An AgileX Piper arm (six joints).
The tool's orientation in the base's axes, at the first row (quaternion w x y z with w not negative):
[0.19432 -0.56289 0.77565 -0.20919]
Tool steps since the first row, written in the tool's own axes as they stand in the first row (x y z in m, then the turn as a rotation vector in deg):
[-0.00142 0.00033 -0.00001 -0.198 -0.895 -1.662]
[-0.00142 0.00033 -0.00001 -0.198 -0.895 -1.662]
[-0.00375 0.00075 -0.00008 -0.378 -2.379 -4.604]
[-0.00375 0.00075 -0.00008 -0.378 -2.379 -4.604]
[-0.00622 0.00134 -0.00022 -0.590 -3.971 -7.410]
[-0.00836 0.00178 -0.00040 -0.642 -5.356 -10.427]
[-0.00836 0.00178 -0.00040 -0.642 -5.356 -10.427]
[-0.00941 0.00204 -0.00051 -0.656 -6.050 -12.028]
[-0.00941 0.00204 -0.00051 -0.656 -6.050 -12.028]
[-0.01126 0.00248 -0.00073 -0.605 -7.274 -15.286]
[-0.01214 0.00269 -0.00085 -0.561 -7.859 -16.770]
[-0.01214 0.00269 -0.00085 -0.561 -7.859 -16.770]
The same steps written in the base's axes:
[0.00015 0.00145 -0.00008 -0.126 0.115 1.890]
[0.00015 0.00145 -0.00008 -0.126 0.115 1.890]
[0.00045 0.00380 -0.00009 -0.478 0.184 5.171]
[0.00045 0.00380 -0.00009 -0.478 0.184 5.171]
[0.00063 0.00633 -0.00013 -0.663 0.240 8.398]
[0.00081 0.00852 -0.00008 -1.171 0.222 11.679]
[0.00081 0.00852 -0.00008 -1.171 0.222 11.679]
[0.00085 0.00960 -0.00006 -1.477 0.212 13.397]
[0.00085 0.00960 -0.00006 -1.477 0.212 13.397]
[0.00092 0.01152 0.00001 -2.272 0.166 16.785]
[0.00094 0.01243 0.00005 -2.618 0.118 18.342]
[0.00094 0.01243 0.00005 -2.618 0.118 18.342]

